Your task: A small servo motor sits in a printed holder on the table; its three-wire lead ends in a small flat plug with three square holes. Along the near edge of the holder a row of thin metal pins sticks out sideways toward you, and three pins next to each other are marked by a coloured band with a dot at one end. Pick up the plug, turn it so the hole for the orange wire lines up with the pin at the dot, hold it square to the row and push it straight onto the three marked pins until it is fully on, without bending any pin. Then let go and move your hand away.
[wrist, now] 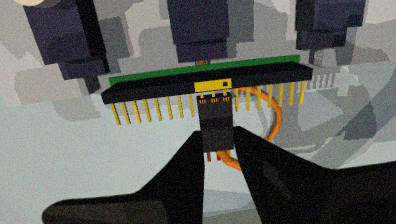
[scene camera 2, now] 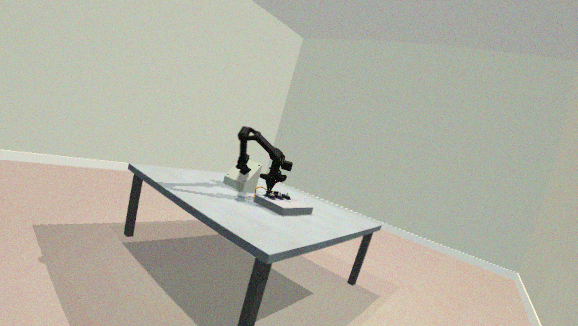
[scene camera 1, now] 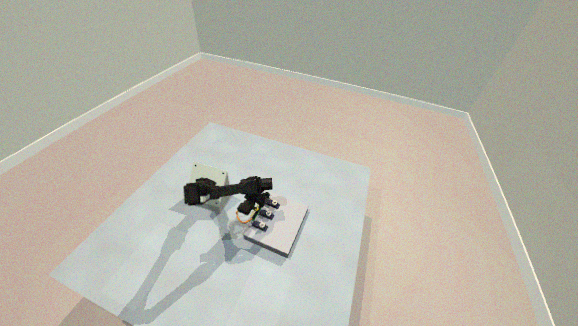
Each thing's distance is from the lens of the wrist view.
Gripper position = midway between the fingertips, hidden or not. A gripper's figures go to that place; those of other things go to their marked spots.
gripper (wrist: 217,135): 11 cm
black pin header (wrist: 272,73): 10 cm
